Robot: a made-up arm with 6 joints.
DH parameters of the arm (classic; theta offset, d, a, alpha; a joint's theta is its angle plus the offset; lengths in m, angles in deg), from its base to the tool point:
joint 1: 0 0.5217 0 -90
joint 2: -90 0 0.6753 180
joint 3: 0 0 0 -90
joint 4: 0 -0.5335 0 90
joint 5: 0 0.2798 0 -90
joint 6: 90 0 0 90
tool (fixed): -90 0 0 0
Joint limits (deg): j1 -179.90..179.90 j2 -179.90..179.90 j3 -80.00..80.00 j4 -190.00..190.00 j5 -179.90..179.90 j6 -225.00..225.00
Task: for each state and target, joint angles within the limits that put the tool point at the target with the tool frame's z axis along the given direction. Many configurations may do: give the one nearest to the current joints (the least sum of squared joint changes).
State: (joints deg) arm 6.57 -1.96 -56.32 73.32 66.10 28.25
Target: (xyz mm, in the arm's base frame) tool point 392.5 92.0 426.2 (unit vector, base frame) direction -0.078 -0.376 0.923
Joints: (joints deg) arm 0.60 42.60 -80.00 108.31 103.66 40.97
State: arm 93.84 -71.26 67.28 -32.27 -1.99 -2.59
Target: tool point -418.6 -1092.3 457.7 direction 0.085 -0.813 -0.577
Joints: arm 56.99 -111.93 62.46 -29.26 -35.53 -7.91
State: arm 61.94 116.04 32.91 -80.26 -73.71 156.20
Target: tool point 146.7 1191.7 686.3 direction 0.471 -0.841 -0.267
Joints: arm 88.50 65.61 80.00 -65.63 -116.19 194.56
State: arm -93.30 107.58 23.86 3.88 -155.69 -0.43
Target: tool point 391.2 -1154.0 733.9 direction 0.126 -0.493 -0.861
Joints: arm -58.84 73.68 65.70 20.37 -142.60 7.77
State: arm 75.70 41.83 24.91 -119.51 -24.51 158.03
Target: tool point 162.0 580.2 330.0 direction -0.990 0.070 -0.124
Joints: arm 76.25 52.93 -3.42 -86.01 0.61 188.02
